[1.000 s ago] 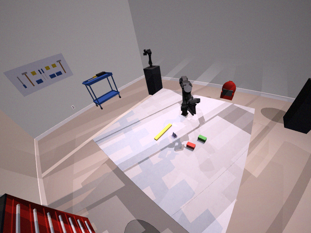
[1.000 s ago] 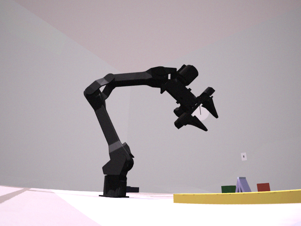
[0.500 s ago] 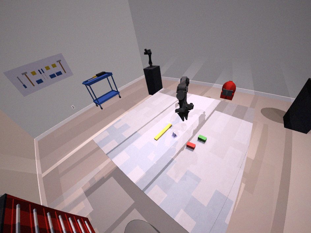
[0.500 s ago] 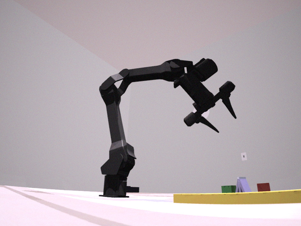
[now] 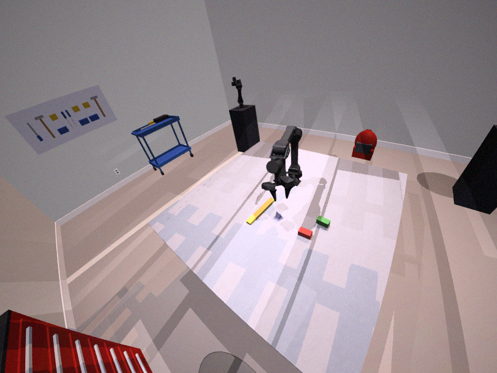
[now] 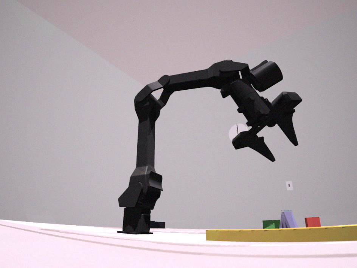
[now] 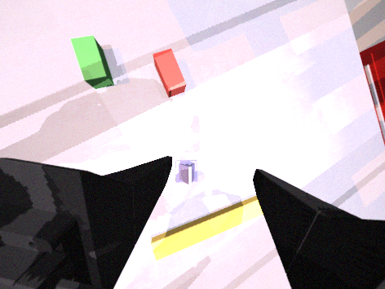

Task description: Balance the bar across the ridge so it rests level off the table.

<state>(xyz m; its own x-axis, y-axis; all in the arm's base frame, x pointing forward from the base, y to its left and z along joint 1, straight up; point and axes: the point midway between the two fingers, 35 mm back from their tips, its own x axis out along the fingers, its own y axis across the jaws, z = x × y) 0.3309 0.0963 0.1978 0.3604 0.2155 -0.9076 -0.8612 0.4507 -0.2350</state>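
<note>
My gripper tip is now 15 cm to the left of the bar and 16 cm above it. From my gripper tip the other things lie so: red block 2 cm ahead, 15 cm to the left, 15 cm below; green block 10 cm behind, 20 cm to the left, 15 cm below.
</note>
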